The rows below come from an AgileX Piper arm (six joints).
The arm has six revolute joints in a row. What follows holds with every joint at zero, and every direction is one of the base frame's. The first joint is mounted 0.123 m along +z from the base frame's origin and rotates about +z. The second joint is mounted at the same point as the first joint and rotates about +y. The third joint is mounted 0.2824 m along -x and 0.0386 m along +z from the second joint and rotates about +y. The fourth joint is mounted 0.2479 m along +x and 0.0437 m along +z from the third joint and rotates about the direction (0.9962, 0, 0.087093). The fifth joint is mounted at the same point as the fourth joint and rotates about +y. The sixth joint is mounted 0.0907 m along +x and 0.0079 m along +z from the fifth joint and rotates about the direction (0.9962, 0, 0.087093). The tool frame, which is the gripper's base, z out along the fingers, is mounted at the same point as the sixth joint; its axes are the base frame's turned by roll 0, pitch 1.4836 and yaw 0 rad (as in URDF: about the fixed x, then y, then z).
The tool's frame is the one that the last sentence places.
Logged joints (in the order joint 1, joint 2, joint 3, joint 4, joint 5, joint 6), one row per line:
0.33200, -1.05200, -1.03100, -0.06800, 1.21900, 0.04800
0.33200, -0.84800, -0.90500, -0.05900, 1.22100, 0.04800
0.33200, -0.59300, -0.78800, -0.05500, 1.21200, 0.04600
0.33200, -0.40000, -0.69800, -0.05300, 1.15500, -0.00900
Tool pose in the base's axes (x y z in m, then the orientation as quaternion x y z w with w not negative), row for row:
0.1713, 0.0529, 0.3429, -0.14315, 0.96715, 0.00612, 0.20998
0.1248, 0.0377, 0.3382, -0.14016, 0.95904, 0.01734, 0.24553
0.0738, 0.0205, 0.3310, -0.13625, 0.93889, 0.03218, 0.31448
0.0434, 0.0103, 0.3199, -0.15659, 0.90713, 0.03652, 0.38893
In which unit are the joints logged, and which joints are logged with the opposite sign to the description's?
The joints are logged in radians. Opposite sign: joint 2.
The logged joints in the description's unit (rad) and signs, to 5 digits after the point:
0.33200, 1.05200, -1.03100, -0.06800, 1.21900, 0.04800
0.33200, 0.84800, -0.90500, -0.05900, 1.22100, 0.04800
0.33200, 0.59300, -0.78800, -0.05500, 1.21200, 0.04600
0.33200, 0.40000, -0.69800, -0.05300, 1.15500, -0.00900

